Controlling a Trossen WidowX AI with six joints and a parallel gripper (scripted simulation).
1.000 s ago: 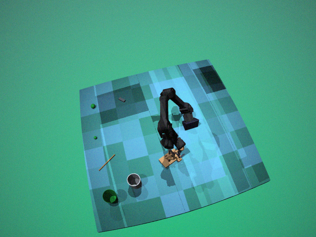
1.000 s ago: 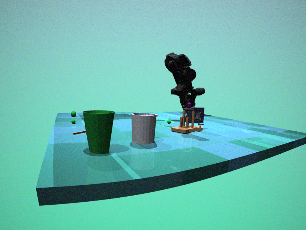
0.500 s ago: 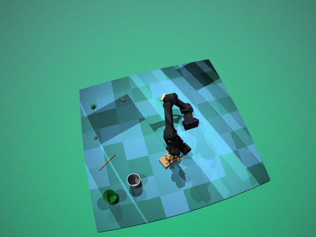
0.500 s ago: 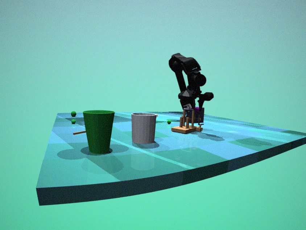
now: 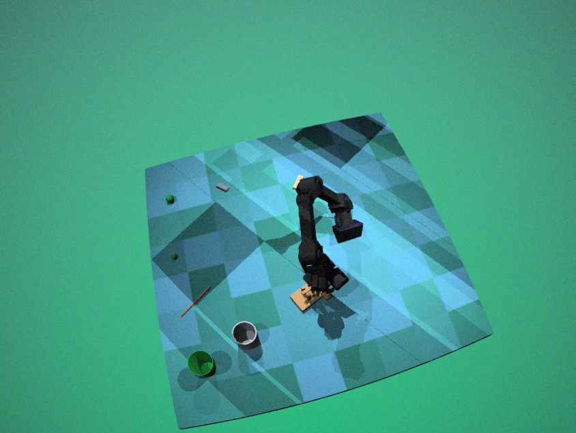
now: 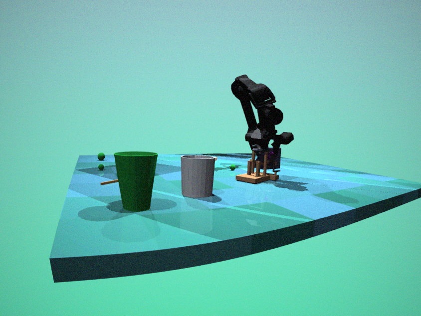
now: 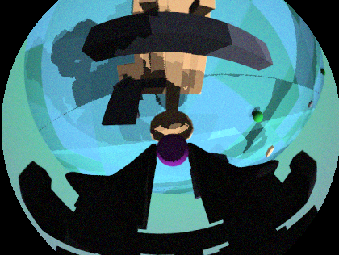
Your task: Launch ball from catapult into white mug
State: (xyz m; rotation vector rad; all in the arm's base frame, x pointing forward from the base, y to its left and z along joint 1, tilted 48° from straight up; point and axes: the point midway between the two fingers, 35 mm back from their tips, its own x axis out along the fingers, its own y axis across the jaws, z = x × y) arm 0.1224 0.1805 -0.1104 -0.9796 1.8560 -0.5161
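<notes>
The wooden catapult lies 60 mm ahead of my gripper tip, 30 mm to the left of it and 20 mm below it. The rest, counted from my gripper tip: white mug 370 mm ahead, 170 mm to the left, 40 mm below; then purple ball 10 mm above; then tan block 20 mm ahead, 500 mm to the right, 70 mm below.
</notes>
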